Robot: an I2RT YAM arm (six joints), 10 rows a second.
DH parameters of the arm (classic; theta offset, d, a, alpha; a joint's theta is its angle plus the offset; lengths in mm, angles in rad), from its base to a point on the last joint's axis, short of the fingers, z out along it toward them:
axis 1: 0 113.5 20 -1.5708
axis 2: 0 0 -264 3.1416
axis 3: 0.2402 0 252.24 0
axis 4: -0.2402 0 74 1.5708
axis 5: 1.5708 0 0 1.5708
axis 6: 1.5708 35.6 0 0
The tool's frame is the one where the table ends.
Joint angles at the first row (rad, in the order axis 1, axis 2, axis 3, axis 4, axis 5, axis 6):
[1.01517 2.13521 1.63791 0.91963 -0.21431 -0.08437]
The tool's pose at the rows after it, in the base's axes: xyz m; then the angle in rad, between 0 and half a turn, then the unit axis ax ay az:
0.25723, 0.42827, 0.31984, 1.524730, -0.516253, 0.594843, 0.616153
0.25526, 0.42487, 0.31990, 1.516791, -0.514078, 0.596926, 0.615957
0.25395, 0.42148, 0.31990, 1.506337, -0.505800, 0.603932, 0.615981
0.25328, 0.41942, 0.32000, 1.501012, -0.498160, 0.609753, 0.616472
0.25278, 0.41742, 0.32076, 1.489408, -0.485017, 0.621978, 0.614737
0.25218, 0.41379, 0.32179, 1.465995, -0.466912, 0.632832, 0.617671
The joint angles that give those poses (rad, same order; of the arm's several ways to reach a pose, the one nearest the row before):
[1.01498 2.11590 1.61578 0.93079 -0.21115 -0.08694]
[1.01527 2.10202 1.59249 0.94475 -0.20367 -0.08895]
[1.01511 2.08982 1.57110 0.95968 -0.18660 -0.08615]
[1.01498 2.08250 1.55881 0.96787 -0.17357 -0.08126]
[1.01565 2.07498 1.54865 0.97427 -0.14643 -0.07678]
[1.01507 2.06594 1.53160 1.00016 -0.11459 -0.07072]

